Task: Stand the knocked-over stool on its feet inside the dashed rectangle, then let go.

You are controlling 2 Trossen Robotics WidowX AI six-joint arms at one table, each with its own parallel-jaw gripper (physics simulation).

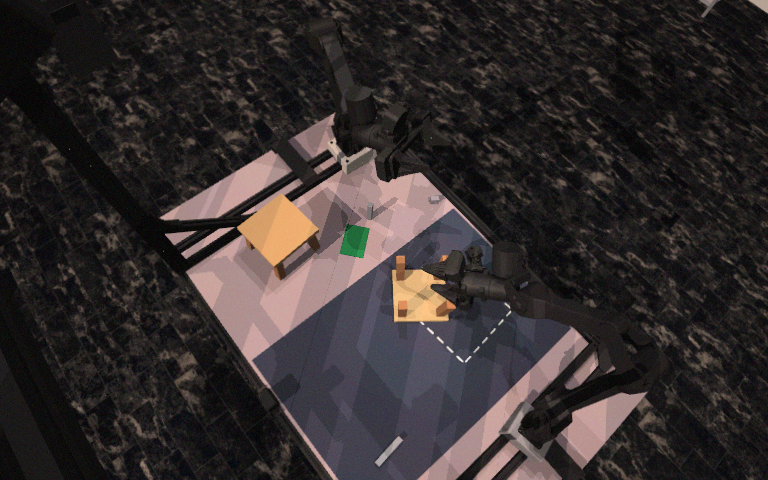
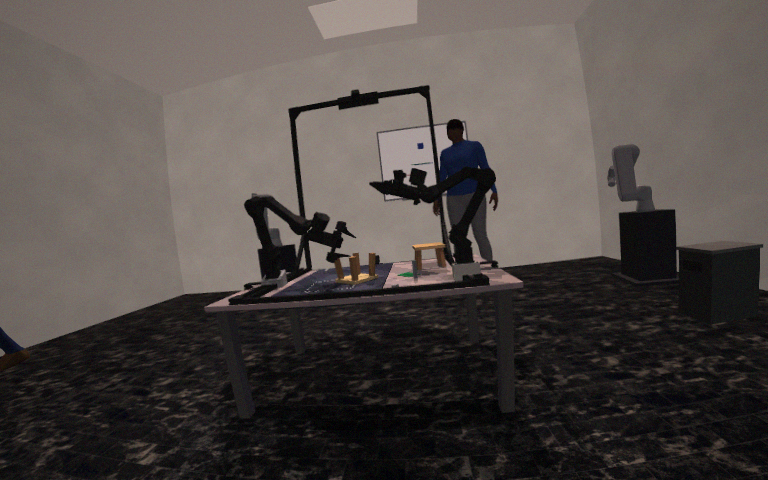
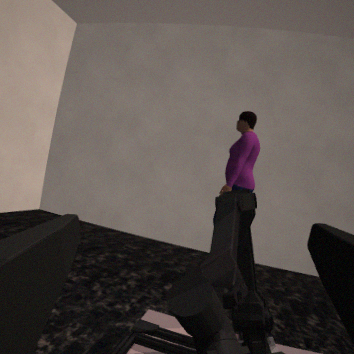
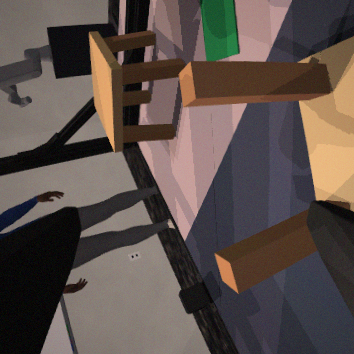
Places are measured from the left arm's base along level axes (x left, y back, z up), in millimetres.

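Where they show: left gripper, fingertip midpoint: (image 1: 441, 155) (image 2: 370, 183) (image 3: 197, 231); right gripper, fingertip midpoint: (image 1: 426, 277) (image 2: 353, 247) (image 4: 196, 215); left arm's base, link origin: (image 1: 350, 144) (image 2: 465, 262); right arm's base, link origin: (image 1: 534, 430) (image 2: 273, 275) (image 3: 255, 349).
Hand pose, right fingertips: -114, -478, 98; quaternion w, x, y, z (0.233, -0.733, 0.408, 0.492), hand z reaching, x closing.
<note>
Each offset is from my right fingertips to the centre of the thing, as dx, dy, dz. "spot": to the spot under its first point. Level surfaces: height alone.
The knocked-over stool @(+4, +0, -94) (image 1: 416, 295) (image 2: 356, 276) (image 4: 333, 147) lies upside down on the dark mat @(dz -153) (image 1: 358, 376), seat flat and four brown legs pointing up. It sits at the left corner of the dashed rectangle @(spot: -4, -207, -152) (image 1: 464, 358), mostly outside it. My right gripper (image 1: 431, 280) (image 2: 343, 246) (image 4: 196, 215) is open and empty, just above the seat among the legs on the rectangle's side. My left gripper (image 1: 425, 138) (image 2: 377, 185) (image 3: 197, 231) is open and empty, held high over the far end of the table, away from the stool.
A second stool @(-213, +334, -100) (image 1: 278, 230) (image 2: 429, 254) (image 4: 105, 88) stands upright on the pink table part. A green patch @(spot: -44, +233, -155) (image 1: 354, 241) (image 4: 219, 28) lies between the two stools. Small grey blocks @(-294, -258, -146) (image 1: 389, 450) @(+36, +270, -118) (image 1: 370, 210) lie on the table. A person (image 2: 464, 190) stands behind it.
</note>
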